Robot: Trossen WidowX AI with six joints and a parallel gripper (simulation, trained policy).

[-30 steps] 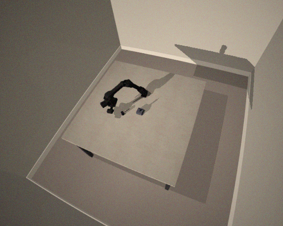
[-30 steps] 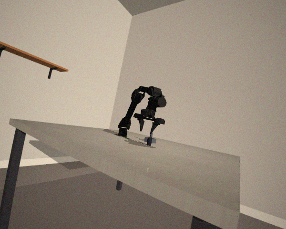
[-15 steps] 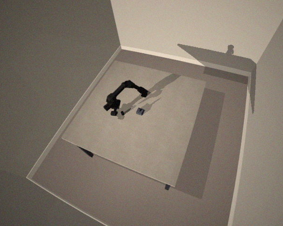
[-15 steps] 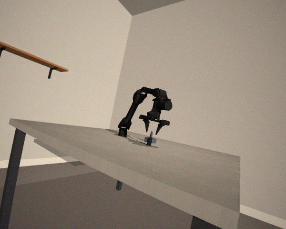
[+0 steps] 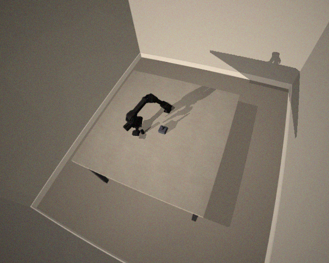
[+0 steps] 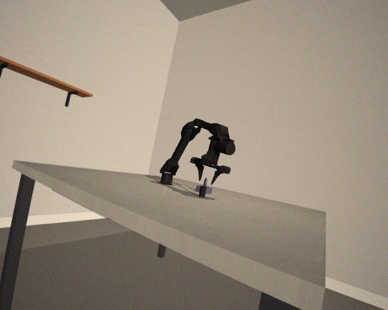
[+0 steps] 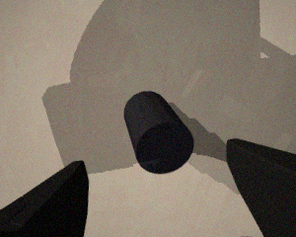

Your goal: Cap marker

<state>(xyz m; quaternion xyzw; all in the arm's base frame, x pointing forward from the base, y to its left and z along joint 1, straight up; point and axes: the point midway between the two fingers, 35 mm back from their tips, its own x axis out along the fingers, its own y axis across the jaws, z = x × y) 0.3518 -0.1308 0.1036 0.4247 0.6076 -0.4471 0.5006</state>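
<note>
Now: gripper tip 1 cm past the dark cap, 1 cm to the right of it and 4 cm above it.
</note>
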